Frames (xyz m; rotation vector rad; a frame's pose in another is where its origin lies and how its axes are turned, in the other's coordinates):
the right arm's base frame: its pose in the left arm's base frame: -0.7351 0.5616 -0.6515 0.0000 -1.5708 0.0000
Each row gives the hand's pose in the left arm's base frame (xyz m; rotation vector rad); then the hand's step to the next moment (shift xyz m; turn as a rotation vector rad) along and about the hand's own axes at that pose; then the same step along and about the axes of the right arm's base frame.
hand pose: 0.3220 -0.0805 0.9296 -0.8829 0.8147 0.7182
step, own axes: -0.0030 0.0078 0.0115 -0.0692 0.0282 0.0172
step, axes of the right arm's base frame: 0.0041 0.0129 0.0043 0.0544 0.0138 0.0522
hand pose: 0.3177 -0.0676 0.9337 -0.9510 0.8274 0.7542
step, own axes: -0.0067 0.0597 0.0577 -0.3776 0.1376 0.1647
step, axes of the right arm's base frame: 0.0023 0.0740 0.0382 0.3272 0.1329 0.2528
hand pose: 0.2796 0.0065 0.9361 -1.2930 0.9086 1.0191
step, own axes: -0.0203 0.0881 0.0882 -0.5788 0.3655 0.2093
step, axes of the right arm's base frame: -0.0015 0.0862 0.0923 0.4497 0.1607 0.5332
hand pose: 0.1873 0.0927 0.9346 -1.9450 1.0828 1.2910
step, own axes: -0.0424 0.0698 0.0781 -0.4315 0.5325 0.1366
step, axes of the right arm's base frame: 0.0084 0.0395 0.1055 0.3380 -0.0300 0.6109
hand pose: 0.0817 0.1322 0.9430 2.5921 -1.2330 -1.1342
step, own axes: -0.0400 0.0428 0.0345 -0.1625 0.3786 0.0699
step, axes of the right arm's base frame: 0.0132 0.0071 0.0663 0.1743 -0.1277 0.3577
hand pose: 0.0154 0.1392 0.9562 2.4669 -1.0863 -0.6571
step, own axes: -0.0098 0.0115 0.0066 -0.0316 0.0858 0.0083
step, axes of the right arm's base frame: 0.0029 -0.0008 0.0162 0.0443 -0.0319 0.0738
